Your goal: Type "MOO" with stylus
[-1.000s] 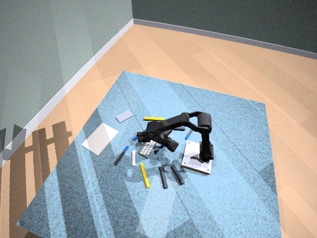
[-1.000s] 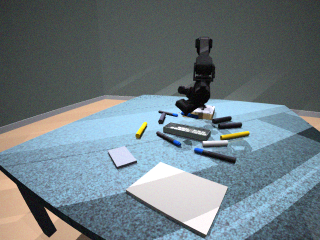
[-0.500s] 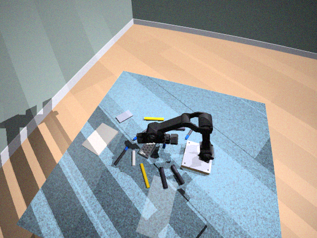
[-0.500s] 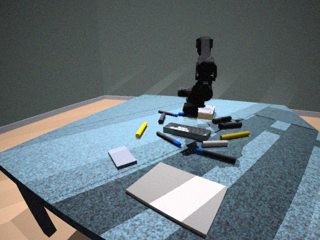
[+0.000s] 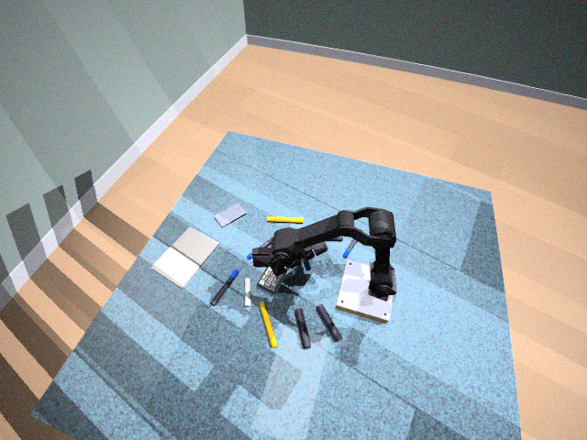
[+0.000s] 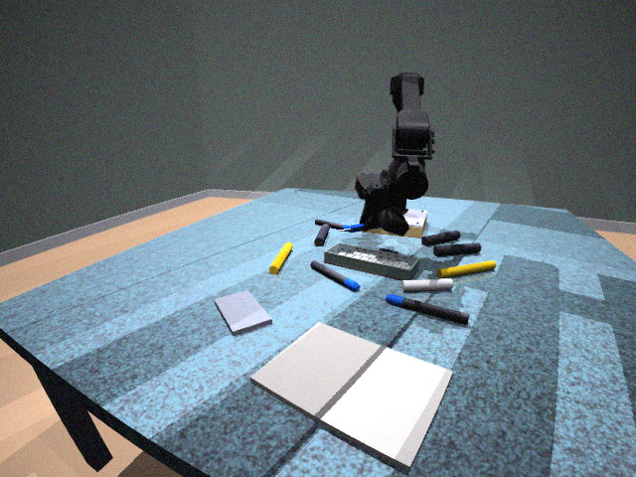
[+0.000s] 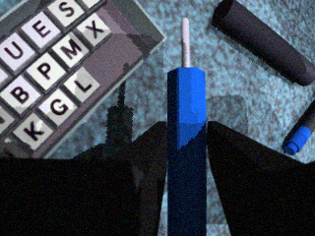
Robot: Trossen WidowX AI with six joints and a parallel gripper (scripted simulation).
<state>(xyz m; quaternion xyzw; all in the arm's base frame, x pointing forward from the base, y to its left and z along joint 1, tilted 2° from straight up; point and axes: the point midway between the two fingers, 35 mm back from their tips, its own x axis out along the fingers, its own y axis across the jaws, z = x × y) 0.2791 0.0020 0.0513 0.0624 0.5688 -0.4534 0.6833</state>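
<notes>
Now: the blue stylus 10 mm ahead of my gripper tip and 10 mm to the right of it. Round my gripper tip: yellow marker 20 mm ahead, 250 mm to the left, 50 mm below; grey pad 340 mm ahead, 90 mm to the right, 60 mm below; white marker 130 mm ahead, 180 mm to the left, 50 mm below.
</notes>
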